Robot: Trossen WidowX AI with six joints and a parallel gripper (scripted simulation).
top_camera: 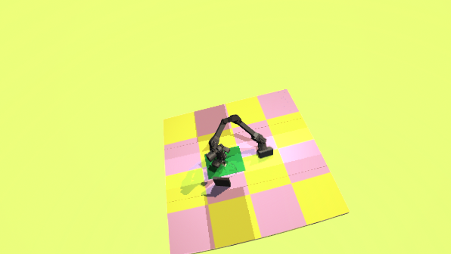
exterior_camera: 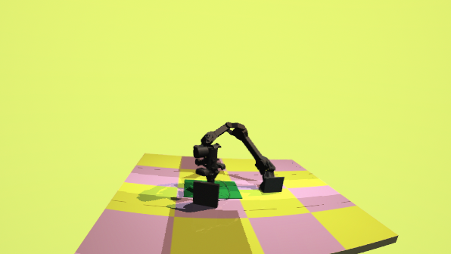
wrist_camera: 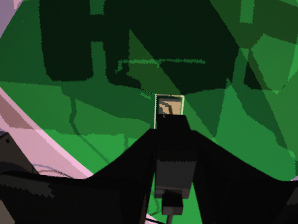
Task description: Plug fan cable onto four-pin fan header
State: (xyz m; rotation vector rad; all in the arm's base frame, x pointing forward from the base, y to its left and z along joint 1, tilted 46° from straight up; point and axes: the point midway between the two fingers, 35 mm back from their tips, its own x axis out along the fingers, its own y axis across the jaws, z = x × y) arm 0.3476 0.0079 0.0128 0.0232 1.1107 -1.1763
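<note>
The pale four-pin header lies 4 cm below my gripper tip. Also, from my gripper tip: black fan 16 cm to the left, 4 cm ahead, 2 cm above; dark fan plug 1 cm to the left, 1 cm above; green board 6 cm below, 2 cm to the right, 1 cm behind.
</note>
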